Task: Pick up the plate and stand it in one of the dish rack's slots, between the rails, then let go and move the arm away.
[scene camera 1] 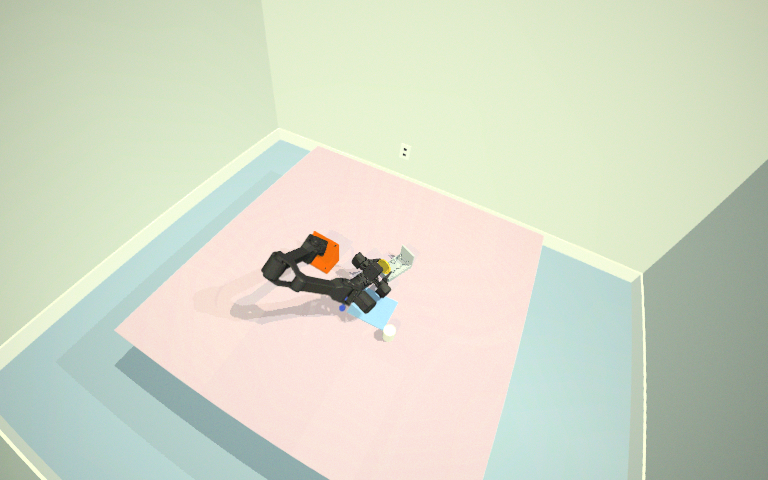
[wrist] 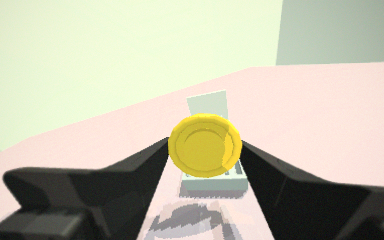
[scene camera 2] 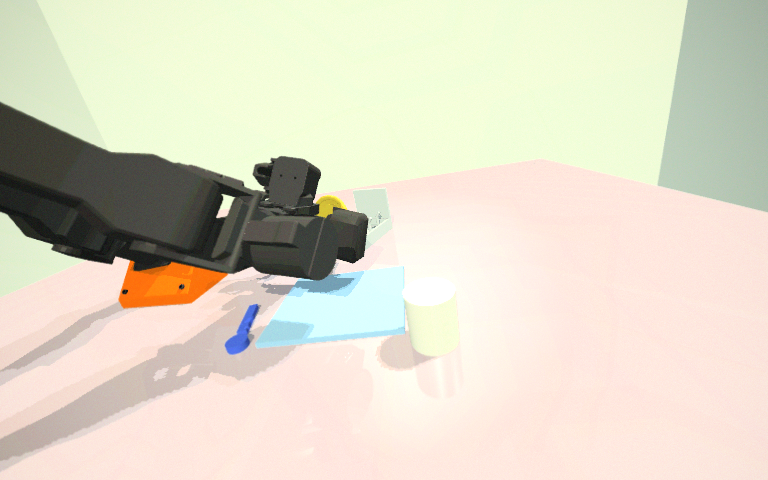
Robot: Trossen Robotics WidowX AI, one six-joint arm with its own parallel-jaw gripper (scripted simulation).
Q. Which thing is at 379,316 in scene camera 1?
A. A light blue mat.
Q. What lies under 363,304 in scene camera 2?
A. A light blue mat.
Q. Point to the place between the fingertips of my gripper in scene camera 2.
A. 333,214
